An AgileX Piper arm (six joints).
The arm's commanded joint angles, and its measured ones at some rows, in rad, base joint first. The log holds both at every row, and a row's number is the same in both.
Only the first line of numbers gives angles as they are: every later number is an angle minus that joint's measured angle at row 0.
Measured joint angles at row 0: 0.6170 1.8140 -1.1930 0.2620 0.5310 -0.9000
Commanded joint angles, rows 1 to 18: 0.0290 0.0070 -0.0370 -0.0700 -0.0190 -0.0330; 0.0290 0.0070 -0.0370 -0.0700 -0.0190 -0.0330; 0.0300 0.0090 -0.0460 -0.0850 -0.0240 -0.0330; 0.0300 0.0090 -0.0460 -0.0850 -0.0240 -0.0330; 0.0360 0.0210 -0.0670 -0.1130 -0.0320 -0.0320; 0.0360 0.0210 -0.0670 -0.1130 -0.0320 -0.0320; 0.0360 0.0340 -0.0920 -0.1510 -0.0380 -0.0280; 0.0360 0.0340 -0.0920 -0.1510 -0.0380 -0.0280; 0.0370 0.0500 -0.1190 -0.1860 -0.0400 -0.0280; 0.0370 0.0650 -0.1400 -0.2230 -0.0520 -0.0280; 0.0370 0.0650 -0.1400 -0.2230 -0.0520 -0.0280; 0.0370 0.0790 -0.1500 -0.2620 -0.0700 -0.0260; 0.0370 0.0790 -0.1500 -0.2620 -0.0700 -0.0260; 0.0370 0.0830 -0.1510 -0.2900 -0.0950 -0.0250; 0.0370 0.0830 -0.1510 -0.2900 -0.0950 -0.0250; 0.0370 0.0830 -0.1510 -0.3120 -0.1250 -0.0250; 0.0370 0.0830 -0.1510 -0.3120 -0.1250 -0.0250; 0.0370 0.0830 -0.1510 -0.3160 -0.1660 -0.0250
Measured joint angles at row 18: 0.0320 0.0820 -0.1420 -0.2960 -0.1130 -0.0230
